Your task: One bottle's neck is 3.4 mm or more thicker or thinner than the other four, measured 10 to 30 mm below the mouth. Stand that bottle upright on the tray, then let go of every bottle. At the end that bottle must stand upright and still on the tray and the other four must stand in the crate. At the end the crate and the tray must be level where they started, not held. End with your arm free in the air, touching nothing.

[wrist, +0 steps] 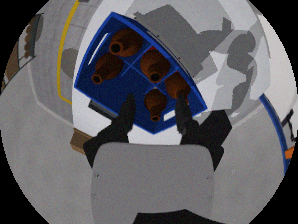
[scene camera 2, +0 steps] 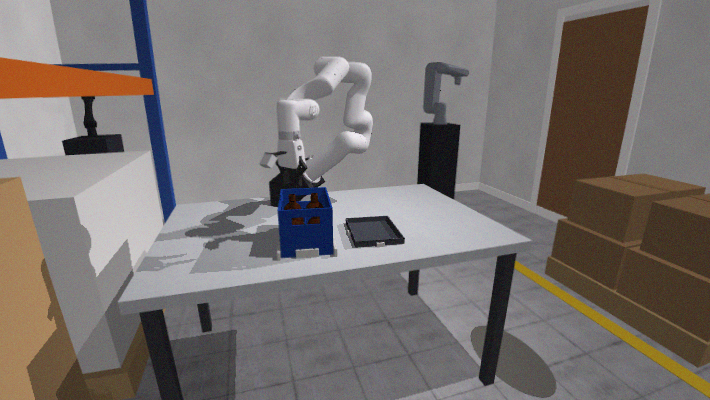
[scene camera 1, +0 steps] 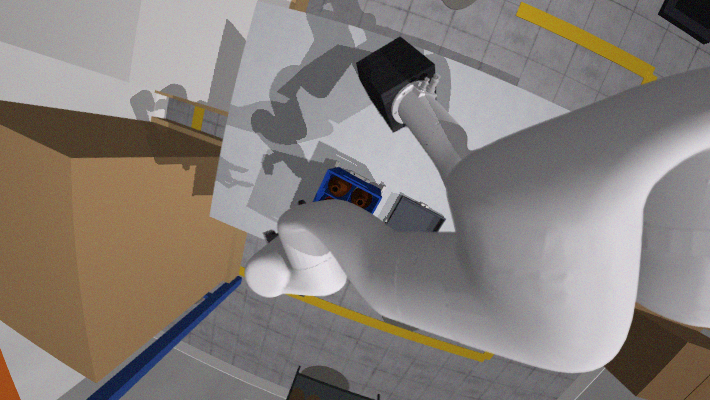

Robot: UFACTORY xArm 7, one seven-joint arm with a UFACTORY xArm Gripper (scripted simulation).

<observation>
The pictures show: the gripper, a blue crate and a dark tray.
</observation>
